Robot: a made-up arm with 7 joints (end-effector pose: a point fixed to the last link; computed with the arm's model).
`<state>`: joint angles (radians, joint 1 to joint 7).
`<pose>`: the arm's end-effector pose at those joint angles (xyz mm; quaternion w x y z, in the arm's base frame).
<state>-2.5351 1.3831 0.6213 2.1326 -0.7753 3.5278 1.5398</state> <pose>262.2 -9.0 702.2 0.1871 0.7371 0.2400 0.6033</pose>
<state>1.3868 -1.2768 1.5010 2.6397 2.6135 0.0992 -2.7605</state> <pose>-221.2 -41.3 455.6 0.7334 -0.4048 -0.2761 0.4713</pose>
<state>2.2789 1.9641 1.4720 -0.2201 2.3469 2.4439 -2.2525</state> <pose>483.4 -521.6 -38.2 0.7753 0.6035 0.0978 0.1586</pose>
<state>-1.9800 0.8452 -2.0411 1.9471 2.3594 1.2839 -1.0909</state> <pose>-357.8 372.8 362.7 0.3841 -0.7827 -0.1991 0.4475</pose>
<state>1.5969 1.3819 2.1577 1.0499 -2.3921 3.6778 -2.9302</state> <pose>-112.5 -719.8 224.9 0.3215 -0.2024 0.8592 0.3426</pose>
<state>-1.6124 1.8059 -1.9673 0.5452 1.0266 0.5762 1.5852</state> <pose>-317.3 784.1 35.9 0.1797 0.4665 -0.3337 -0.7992</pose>
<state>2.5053 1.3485 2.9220 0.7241 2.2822 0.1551 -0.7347</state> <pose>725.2 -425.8 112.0 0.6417 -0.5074 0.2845 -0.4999</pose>
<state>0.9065 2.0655 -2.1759 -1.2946 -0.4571 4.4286 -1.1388</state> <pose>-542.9 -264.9 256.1 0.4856 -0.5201 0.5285 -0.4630</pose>
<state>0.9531 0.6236 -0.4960 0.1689 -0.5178 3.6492 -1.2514</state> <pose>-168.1 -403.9 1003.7 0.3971 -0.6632 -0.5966 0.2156</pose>
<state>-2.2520 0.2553 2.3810 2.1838 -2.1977 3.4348 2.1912</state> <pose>358.1 237.9 531.7 0.5189 -0.7601 -0.2835 0.2695</pose>
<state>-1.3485 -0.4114 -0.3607 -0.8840 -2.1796 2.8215 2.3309</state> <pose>185.5 20.6 983.9 0.6682 0.4881 0.2275 0.5133</pose>
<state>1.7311 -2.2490 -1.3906 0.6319 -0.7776 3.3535 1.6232</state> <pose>140.9 590.5 -147.6 0.3326 -0.3473 -0.8186 0.3142</pose>
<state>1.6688 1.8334 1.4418 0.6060 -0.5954 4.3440 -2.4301</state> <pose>-107.7 -755.2 222.9 0.6042 -0.3027 0.6898 0.2597</pose>
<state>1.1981 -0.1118 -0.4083 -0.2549 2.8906 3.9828 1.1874</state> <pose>-111.1 93.7 1116.5 0.2802 0.2844 0.8571 0.3256</pose>
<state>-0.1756 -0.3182 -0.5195 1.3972 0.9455 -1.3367 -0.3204</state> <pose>509.4 -321.4 584.6 0.5689 -0.7230 -0.0910 0.3812</pose>
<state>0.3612 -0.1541 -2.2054 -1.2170 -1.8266 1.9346 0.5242</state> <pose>344.0 310.1 764.5 0.7976 -0.4957 0.3351 -0.0758</pose>
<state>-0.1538 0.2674 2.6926 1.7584 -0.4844 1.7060 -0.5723</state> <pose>-522.5 210.8 668.4 0.3848 0.2366 -0.7738 -0.4441</pose>
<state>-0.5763 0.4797 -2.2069 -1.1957 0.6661 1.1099 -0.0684</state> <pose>111.4 292.7 958.2 0.9141 -0.0190 0.2491 0.3193</pose>
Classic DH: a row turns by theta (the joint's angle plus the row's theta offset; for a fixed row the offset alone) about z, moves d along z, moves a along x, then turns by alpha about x. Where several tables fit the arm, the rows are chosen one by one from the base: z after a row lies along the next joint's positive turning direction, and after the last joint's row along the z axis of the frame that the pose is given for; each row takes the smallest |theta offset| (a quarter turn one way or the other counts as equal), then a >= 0, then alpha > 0; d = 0 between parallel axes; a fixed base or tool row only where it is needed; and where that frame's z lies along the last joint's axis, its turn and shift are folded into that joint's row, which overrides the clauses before.
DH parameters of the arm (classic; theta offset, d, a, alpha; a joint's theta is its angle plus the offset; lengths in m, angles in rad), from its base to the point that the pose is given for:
joint 1: 0 0.35 0 1.5708
joint 2: 0 0.056 0 -1.5708
joint 3: 0 0.41 0.028 -1.5708
joint 4: 0 0.068 -0.021 1.5708
joint 5: 0 0.437 0 1.5708
joint 6: 1.5708 0.085 0.073 1.5708
joint 7: 0 0.01 0 0

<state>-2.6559 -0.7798 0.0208 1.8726 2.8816 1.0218 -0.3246</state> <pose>-386.3 -304.9 170.7 0.0534 0.7381 0.4606 -0.4901</pose>
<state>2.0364 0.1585 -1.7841 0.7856 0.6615 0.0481 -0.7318</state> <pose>502.7 29.2 1072.7 0.2710 -0.7062 -0.4715 -0.4534</pose>
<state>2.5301 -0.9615 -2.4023 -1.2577 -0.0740 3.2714 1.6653</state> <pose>-541.5 164.5 445.1 0.0324 -0.6485 0.6598 -0.3783</pose>
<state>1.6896 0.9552 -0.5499 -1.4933 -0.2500 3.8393 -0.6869</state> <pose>-40.3 -541.3 350.2 0.4800 -0.4783 -0.5060 -0.5337</pose>
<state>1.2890 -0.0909 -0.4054 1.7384 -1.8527 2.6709 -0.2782</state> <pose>225.1 424.9 745.8 0.0765 0.2661 -0.7879 -0.5500</pose>
